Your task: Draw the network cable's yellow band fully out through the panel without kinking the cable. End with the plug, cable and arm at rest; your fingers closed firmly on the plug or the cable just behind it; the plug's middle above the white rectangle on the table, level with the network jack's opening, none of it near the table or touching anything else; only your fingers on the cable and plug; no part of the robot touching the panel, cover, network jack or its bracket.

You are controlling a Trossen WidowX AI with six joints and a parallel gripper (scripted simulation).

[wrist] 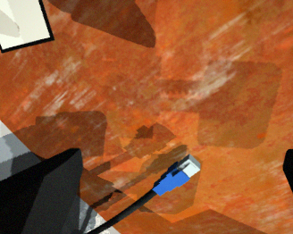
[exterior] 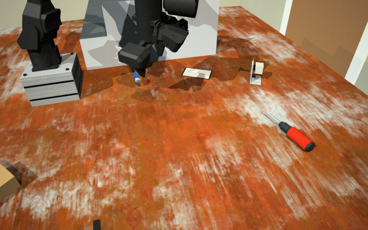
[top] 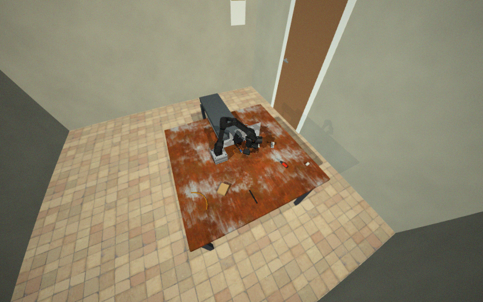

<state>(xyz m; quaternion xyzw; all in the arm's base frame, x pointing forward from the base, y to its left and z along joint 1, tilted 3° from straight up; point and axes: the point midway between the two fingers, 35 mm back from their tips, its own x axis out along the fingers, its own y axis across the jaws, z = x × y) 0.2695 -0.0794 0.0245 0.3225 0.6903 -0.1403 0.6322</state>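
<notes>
Right now the blue plug is 4 cm behind my hand, 5 cm to the left of it and 8 cm below it. Also, from my hand: red-handled screwdriver 26 cm ahead, 24 cm to the right, 10 cm below; cardboard box 35 cm behind, 25 cm to the right, 10 cm below; white rectangle 14 cm ahead, 7 cm to the left, 11 cm below.
</notes>
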